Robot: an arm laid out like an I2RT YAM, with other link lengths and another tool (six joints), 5 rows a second.
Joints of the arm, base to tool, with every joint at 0 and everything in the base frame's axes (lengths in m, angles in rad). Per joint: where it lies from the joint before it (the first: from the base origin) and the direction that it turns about. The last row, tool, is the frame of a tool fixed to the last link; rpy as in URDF.
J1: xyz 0 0 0.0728 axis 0 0 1
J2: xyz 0.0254 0.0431 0.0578 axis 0 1 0
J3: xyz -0.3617 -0.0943 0 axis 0 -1 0
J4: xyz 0.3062 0.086 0.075 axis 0 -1 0
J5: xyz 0.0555 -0.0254 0.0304 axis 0 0 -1
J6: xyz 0.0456 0 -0.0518 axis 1 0 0
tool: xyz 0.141 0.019 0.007 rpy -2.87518 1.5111 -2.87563
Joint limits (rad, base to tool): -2.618..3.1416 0..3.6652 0..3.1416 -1.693..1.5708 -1.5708..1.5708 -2.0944..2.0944
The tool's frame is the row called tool.
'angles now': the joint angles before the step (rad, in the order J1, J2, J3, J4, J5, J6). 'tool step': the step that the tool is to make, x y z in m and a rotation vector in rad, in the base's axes. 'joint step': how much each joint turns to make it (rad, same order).
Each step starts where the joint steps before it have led.
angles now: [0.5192, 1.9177, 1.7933, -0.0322, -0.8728, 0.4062]
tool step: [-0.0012, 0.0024, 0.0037, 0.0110, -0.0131, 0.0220]
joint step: [0.0006, 0.0095, 0.0150, 0.0111, -0.0216, -0.0002]
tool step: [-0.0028, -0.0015, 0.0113, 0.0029, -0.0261, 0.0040]
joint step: [-0.0006, -0.0047, 0.0248, -0.0192, -0.0032, -0.0176]
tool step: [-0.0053, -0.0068, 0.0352, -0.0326, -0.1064, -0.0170]
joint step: [-0.0025, -0.0043, 0.1258, -0.1493, 0.0256, -0.1235]
